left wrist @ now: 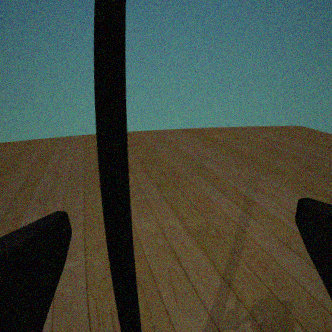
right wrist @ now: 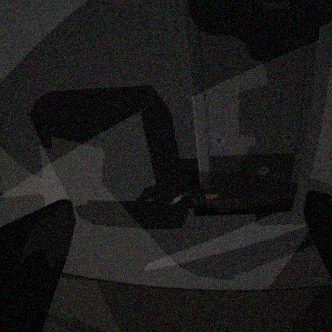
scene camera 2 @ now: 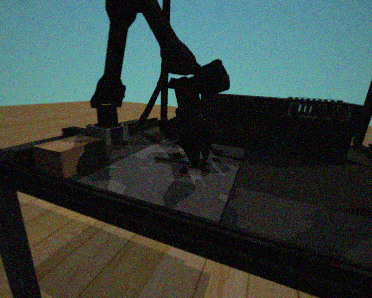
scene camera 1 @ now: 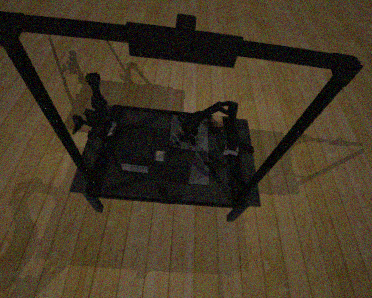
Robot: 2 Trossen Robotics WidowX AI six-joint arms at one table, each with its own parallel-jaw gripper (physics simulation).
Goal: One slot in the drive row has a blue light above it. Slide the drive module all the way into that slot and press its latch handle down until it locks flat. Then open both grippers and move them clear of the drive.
Labels:
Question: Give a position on a drive row chassis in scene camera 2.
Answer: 256, 123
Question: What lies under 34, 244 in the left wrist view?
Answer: My left gripper.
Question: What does the cardboard box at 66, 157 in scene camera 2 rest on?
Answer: The table.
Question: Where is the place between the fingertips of my right gripper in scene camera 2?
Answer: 201, 163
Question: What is my left gripper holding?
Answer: Nothing.

